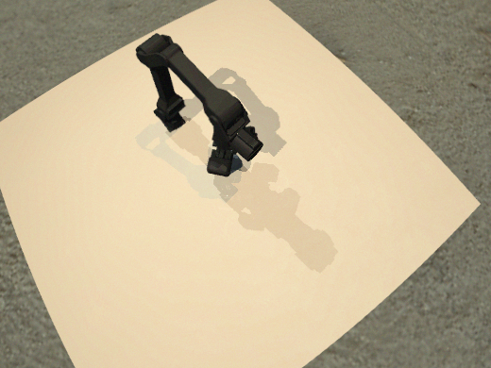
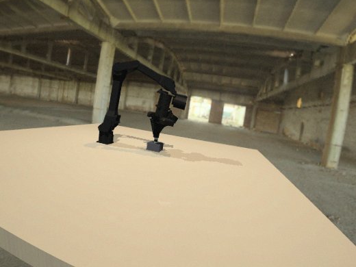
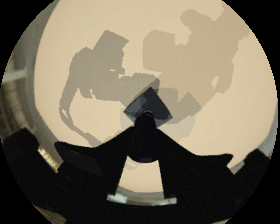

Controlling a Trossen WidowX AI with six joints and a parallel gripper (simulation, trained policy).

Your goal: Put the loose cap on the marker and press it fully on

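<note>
Now: the grey holder block 10 mm ahead of my gripper tip and 50 mm below it. From my gripper tip the other things lie so: black marker cap: 20 mm above.
</note>
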